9 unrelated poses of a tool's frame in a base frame.
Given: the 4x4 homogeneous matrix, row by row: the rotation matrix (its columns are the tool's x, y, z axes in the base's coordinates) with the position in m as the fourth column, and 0 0 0 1 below. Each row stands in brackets.
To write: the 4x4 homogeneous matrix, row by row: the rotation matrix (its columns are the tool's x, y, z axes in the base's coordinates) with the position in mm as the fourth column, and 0 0 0 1 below. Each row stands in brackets. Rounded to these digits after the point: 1 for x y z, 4 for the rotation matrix.
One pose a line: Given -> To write
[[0.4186 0.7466 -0.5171 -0.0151], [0.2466 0.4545 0.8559 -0.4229], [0.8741 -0.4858 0.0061 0.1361], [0 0 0 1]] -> [[0.4186 0.7466 -0.5171 -15.1], [0.2466 0.4545 0.8559 -422.9], [0.8741 -0.4858 0.0061 136.1], [0 0 0 1]]
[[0.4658 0.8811 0.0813 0.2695], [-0.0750 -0.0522 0.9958 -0.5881], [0.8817 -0.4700 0.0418 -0.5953], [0 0 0 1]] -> [[0.4658 0.8811 0.0813 269.5], [-0.0750 -0.0522 0.9958 -588.1], [0.8817 -0.4700 0.0418 -595.3], [0 0 0 1]]
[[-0.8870 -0.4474 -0.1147 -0.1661], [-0.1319 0.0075 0.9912 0.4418], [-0.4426 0.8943 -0.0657 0.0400], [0 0 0 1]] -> [[-0.8870 -0.4474 -0.1147 -166.1], [-0.1319 0.0075 0.9912 441.8], [-0.4426 0.8943 -0.0657 40.0], [0 0 0 1]]
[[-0.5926 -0.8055 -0.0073 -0.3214], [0.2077 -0.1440 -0.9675 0.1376], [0.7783 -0.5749 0.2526 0.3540], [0 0 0 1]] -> [[-0.5926 -0.8055 -0.0073 -321.4], [0.2077 -0.1440 -0.9675 137.6], [0.7783 -0.5749 0.2526 354.0], [0 0 0 1]]
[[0.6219 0.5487 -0.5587 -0.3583], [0.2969 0.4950 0.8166 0.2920], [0.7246 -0.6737 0.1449 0.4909], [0 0 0 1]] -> [[0.6219 0.5487 -0.5587 -358.3], [0.2969 0.4950 0.8166 292.0], [0.7246 -0.6737 0.1449 490.9], [0 0 0 1]]
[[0.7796 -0.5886 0.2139 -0.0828], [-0.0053 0.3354 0.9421 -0.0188], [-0.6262 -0.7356 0.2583 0.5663], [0 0 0 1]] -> [[0.7796 -0.5886 0.2139 -82.8], [-0.0053 0.3354 0.9421 -18.8], [-0.6262 -0.7356 0.2583 566.3], [0 0 0 1]]
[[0.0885 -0.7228 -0.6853 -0.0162], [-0.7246 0.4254 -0.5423 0.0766], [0.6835 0.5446 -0.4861 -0.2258], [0 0 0 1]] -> [[0.0885 -0.7228 -0.6853 -16.2], [-0.7246 0.4254 -0.5423 76.6], [0.6835 0.5446 -0.4861 -225.8], [0 0 0 1]]
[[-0.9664 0.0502 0.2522 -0.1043], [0.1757 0.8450 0.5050 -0.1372], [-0.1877 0.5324 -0.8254 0.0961], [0 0 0 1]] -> [[-0.9664 0.0502 0.2522 -104.3], [0.1757 0.8450 0.5050 -137.2], [-0.1877 0.5324 -0.8254 96.1], [0 0 0 1]]
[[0.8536 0.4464 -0.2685 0.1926], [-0.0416 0.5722 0.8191 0.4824], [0.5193 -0.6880 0.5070 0.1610], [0 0 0 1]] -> [[0.8536 0.4464 -0.2685 192.6], [-0.0416 0.5722 0.8191 482.4], [0.5193 -0.6880 0.5070 161.0], [0 0 0 1]]
